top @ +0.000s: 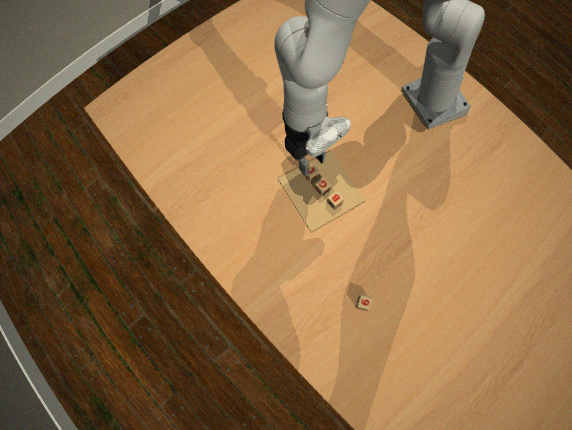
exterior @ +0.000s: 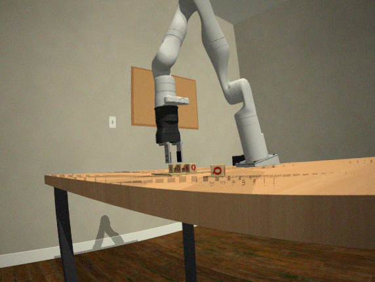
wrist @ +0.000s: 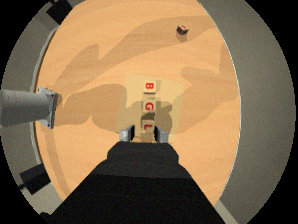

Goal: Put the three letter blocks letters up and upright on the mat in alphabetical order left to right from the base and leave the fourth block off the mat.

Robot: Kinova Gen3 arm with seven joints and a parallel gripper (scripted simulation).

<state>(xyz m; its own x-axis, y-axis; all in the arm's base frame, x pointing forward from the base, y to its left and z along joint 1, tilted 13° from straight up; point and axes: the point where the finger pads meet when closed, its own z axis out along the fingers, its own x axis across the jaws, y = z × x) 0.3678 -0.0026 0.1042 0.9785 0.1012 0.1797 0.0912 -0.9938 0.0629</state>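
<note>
Right now my hand is 50 mm to the right of the tan mat and 50 mm above it. From my hand the other things lie so: block marked B: 90 mm to the left, 30 mm below.
</note>
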